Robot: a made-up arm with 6 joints. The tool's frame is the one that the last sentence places.
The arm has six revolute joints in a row. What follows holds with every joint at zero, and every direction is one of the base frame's.
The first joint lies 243 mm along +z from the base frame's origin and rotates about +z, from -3.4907 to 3.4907 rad.
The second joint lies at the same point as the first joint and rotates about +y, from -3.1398 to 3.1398 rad.
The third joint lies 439 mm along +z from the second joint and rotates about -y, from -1.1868 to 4.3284 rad.
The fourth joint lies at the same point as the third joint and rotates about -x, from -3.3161 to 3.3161 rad.
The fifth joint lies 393 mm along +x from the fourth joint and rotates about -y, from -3.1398 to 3.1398 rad.
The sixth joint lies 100 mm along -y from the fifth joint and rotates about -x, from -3.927 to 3.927 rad.
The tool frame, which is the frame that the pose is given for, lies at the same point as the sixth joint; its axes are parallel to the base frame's.
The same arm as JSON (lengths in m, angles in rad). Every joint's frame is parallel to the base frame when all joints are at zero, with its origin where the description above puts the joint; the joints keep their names.
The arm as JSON. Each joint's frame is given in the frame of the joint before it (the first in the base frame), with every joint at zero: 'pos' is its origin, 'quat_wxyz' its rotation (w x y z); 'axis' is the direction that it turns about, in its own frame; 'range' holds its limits. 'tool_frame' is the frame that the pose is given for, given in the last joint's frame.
{
  "length_unit": "m",
  "angle_unit": "rad",
  "joints": [
    {
      "joint": "joint 1",
      "pos": [
        0.0,
        0.0,
        0.243
      ],
      "quat_wxyz": [
        1.0,
        0.0,
        0.0,
        0.0
      ],
      "axis": [
        0.0,
        0.0,
        1.0
      ],
      "range": [
        -3.4907,
        3.4907
      ]
    },
    {
      "joint": "joint 2",
      "pos": [
        0.0,
        0.0,
        0.0
      ],
      "quat_wxyz": [
        1.0,
        0.0,
        0.0,
        0.0
      ],
      "axis": [
        0.0,
        1.0,
        0.0
      ],
      "range": [
        -3.1398,
        3.1398
      ]
    },
    {
      "joint": "joint 3",
      "pos": [
        0.0,
        0.0,
        0.439
      ],
      "quat_wxyz": [
        1.0,
        0.0,
        0.0,
        0.0
      ],
      "axis": [
        0.0,
        -1.0,
        0.0
      ],
      "range": [
        -1.1868,
        4.3284
      ]
    },
    {
      "joint": "joint 4",
      "pos": [
        0.0,
        0.0,
        0.0
      ],
      "quat_wxyz": [
        1.0,
        0.0,
        0.0,
        0.0
      ],
      "axis": [
        -1.0,
        0.0,
        0.0
      ],
      "range": [
        -3.3161,
        3.3161
      ]
    },
    {
      "joint": "joint 5",
      "pos": [
        0.393,
        0.0,
        0.0
      ],
      "quat_wxyz": [
        1.0,
        0.0,
        0.0,
        0.0
      ],
      "axis": [
        0.0,
        -1.0,
        0.0
      ],
      "range": [
        -3.1398,
        3.1398
      ]
    },
    {
      "joint": "joint 6",
      "pos": [
        0.0,
        -0.1,
        0.0
      ],
      "quat_wxyz": [
        1.0,
        0.0,
        0.0,
        0.0
      ],
      "axis": [
        -1.0,
        0.0,
        0.0
      ],
      "range": [
        -3.927,
        3.927
      ]
    }
  ],
  "tool_frame": {
    "pos": [
      0.0,
      0.0,
      0.0
    ],
    "quat_wxyz": [
      1.0,
      0.0,
      0.0,
      0.0
    ]
  }
}

